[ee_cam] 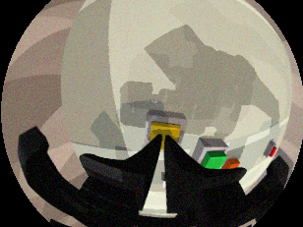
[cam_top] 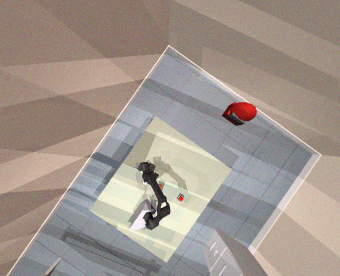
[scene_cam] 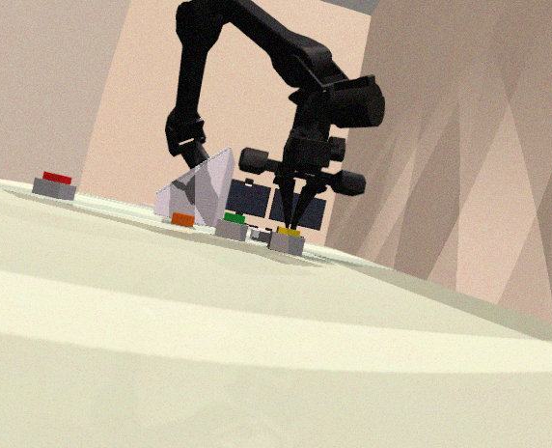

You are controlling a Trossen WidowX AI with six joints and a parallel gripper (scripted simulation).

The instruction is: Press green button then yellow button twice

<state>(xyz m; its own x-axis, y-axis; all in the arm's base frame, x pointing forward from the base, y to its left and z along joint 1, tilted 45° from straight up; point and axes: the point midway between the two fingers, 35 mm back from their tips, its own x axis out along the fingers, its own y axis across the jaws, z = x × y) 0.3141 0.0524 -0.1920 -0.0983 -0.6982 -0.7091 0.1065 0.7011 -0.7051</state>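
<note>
Right now the yellow button is 1 cm below my gripper tip. The rest, counted from my gripper tip: green button 8 cm to the right, 5 cm behind; then red button 39 cm to the right, 10 cm behind; then orange block 17 cm to the right, 10 cm behind, 2 cm below.
</note>
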